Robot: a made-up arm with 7 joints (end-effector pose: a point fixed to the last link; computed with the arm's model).
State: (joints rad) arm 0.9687 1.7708 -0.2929 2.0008 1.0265 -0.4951 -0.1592
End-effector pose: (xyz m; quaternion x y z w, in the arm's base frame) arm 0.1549 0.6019 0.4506 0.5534 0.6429 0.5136 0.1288
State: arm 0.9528 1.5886 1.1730 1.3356 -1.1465 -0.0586 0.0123
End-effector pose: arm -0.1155 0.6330 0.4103 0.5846 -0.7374 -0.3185 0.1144
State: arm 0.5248 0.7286 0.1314 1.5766 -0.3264 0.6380 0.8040
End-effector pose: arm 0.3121 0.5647 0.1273 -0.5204 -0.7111 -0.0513 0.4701
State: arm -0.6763 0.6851 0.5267 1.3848 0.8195 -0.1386 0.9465
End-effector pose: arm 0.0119 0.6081 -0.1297 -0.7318 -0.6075 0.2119 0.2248
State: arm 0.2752 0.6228 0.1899 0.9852 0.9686 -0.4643 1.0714
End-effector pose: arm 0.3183 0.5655 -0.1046 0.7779 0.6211 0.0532 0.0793
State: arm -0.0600 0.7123 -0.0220 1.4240 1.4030 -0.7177 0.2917
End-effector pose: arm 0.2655 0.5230 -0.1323 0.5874 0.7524 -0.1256 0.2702
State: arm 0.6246 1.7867 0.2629 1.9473 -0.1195 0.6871 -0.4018
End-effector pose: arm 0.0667 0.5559 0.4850 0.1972 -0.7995 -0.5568 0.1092
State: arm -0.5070 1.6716 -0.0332 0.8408 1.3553 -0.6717 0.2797
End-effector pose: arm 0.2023 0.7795 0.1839 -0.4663 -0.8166 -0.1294 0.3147
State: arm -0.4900 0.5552 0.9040 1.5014 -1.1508 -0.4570 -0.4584
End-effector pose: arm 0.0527 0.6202 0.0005 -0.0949 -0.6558 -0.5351 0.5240
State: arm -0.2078 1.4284 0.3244 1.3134 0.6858 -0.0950 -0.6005
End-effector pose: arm 0.2203 0.7286 0.2001 -0.1695 -0.9531 -0.1900 0.1639
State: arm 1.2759 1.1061 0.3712 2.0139 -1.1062 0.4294 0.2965
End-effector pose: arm 0.0913 0.5623 0.3829 0.3629 -0.8332 -0.4158 0.0353
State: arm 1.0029 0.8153 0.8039 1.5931 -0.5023 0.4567 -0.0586
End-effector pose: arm 0.2018 0.6373 0.2603 -0.1198 0.9796 0.1201 0.1080
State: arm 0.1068 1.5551 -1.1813 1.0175 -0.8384 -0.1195 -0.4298
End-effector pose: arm 0.2060 0.6972 0.1649 -0.3277 -0.0650 -0.5595 0.7585
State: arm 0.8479 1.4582 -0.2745 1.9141 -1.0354 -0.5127 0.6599
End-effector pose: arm 0.2004 0.5482 0.4220 -0.0215 -0.1981 -0.7519 0.6284
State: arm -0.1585 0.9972 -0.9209 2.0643 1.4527 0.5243 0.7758
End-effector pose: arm 0.1116 0.4629 -0.0707 -0.7660 0.1287 0.5900 0.2205
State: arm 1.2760 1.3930 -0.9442 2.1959 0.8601 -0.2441 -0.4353
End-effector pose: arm 0.2588 0.5410 0.3275 0.6655 0.6563 0.3425 0.0952
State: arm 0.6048 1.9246 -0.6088 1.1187 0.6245 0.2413 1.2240
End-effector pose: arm 0.0742 0.7122 0.4215 -0.5094 -0.5306 0.1298 0.6649
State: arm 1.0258 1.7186 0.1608 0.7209 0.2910 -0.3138 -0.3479
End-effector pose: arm -0.0397 0.7667 0.4051 -0.1833 0.9162 0.3431 0.0967
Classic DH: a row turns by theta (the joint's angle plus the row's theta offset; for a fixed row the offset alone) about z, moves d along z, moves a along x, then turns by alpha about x. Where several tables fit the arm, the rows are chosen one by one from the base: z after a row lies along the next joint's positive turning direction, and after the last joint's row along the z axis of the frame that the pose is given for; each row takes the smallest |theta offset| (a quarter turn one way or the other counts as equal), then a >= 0, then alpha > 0; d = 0 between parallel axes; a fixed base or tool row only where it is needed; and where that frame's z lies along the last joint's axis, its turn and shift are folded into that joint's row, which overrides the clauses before.
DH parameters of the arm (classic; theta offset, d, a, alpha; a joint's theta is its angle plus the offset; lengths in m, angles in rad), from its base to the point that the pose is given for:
base (fixed): 0 0.2244 0.0286 1.5708
joint 1: 1.5708 -0.2424 0.0113 1.5708
joint 2: -1.5708 0.0557 0.0249 -1.5708
joint 3: -1.5708 -0.3565 0.0159 1.5708
joint 4: 0 0.0025 -0.0193 -1.5708
joint 5: 0 -0.1742 0.0067 -1.5708
joint 6: -1.5708 0.0345 0.0258 1.5708
joint 7: 1.4953 0.0815 0.0076 0.3504
tool (fixed): -0.168 -0.0291 0 0

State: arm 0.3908 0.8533 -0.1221 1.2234 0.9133 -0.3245 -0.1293
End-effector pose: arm 0.3397 0.6101 0.0051 0.4922 0.8669 -0.0418 0.0672
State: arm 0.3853 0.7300 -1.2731 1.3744 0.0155 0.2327 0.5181
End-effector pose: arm 0.2989 0.4601 -0.0909 -0.7309 -0.1372 -0.1022 0.6607
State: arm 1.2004 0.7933 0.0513 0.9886 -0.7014 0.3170 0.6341
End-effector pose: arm 0.3269 0.6270 0.2959 -0.2976 -0.8416 -0.1494 0.4252
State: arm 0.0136 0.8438 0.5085 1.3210 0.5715 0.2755 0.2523
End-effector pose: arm 0.2035 0.6570 0.0030 -0.4613 -0.8569 0.1327 0.1881
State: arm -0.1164 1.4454 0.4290 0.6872 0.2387 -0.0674 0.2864
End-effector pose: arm 0.1309 0.7782 0.2297 -0.1976 -0.8351 -0.0739 0.5080
